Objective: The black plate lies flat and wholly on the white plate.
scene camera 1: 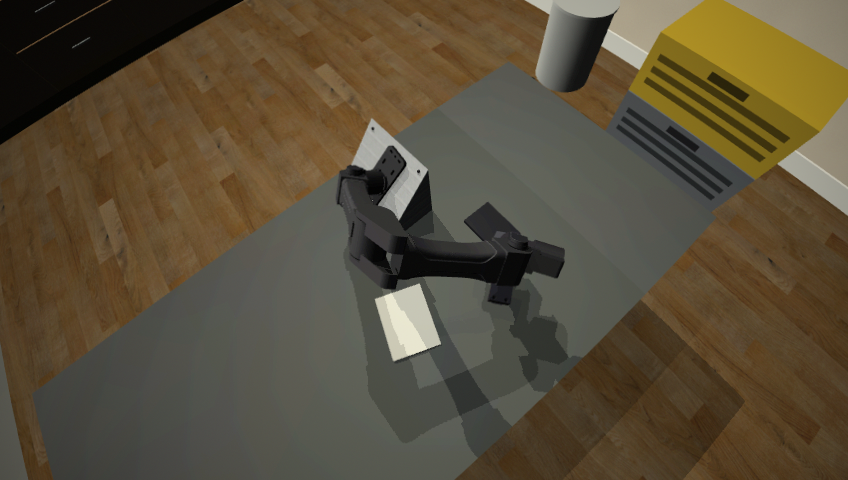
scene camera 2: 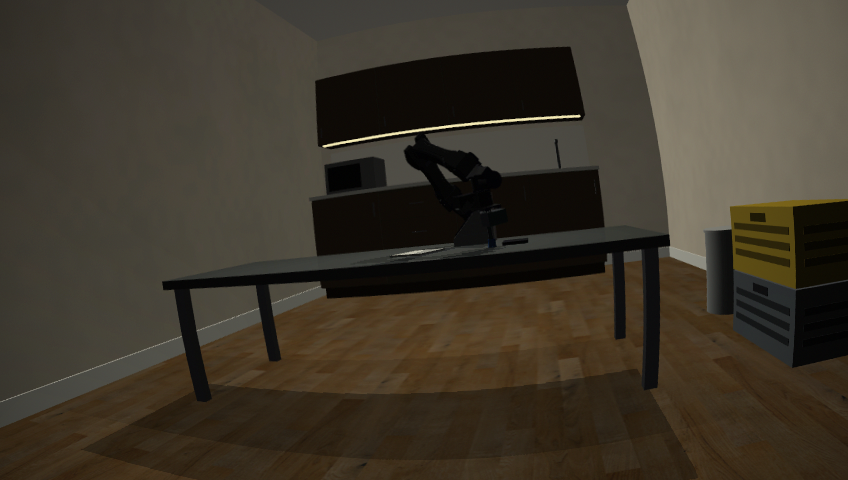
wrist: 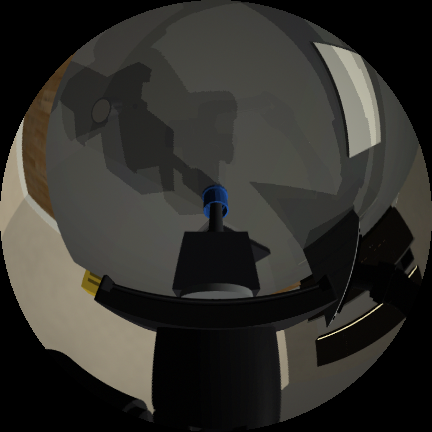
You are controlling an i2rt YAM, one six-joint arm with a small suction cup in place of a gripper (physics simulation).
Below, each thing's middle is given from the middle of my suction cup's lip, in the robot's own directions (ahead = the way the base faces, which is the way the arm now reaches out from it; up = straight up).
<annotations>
Now: the black plate (scene camera 1: pixel 485 221) 10 cm behind my suction cup and 7 cm to the left of it. Also, from my suction cup: white plate (scene camera 1: pixel 407 322): 2 cm behind, 26 cm to the right, 1 cm below.
</annotations>
